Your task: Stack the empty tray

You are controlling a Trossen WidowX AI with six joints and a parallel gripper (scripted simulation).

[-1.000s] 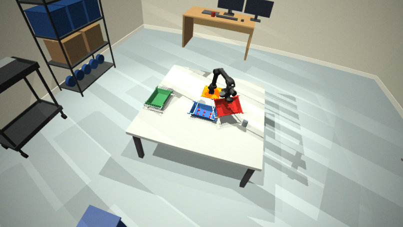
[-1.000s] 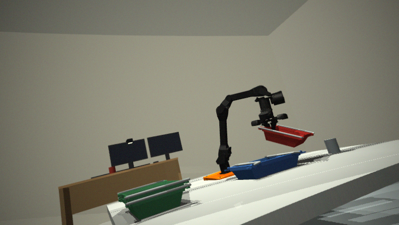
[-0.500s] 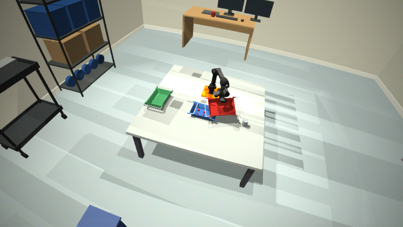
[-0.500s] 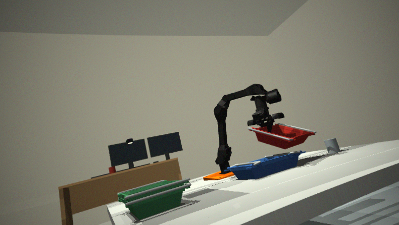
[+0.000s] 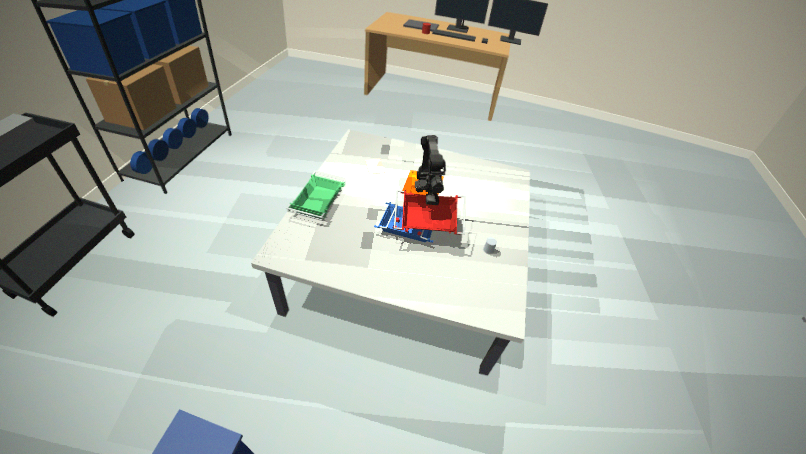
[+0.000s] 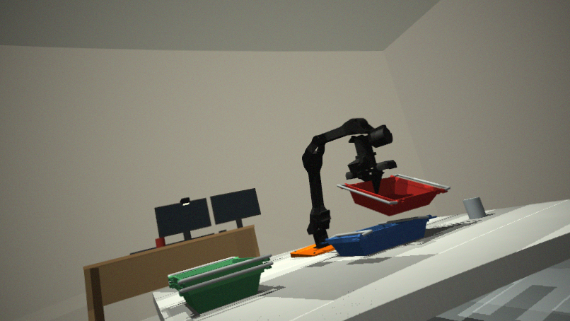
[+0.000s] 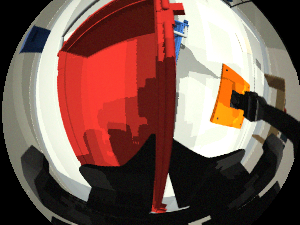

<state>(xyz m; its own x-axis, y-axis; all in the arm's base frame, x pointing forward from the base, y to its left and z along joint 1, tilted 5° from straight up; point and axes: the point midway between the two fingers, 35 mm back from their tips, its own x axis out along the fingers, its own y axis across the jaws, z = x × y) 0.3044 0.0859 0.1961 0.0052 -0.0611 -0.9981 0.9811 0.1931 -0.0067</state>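
My gripper tip is now 80 mm short of the red tray, 20 mm to the right of it and 10 mm above it. Round my gripper tip: paper 420 mm behind, 400 mm to the right, 160 mm below; grey cup 350 mm to the left, 130 mm below, 80 mm ahead.
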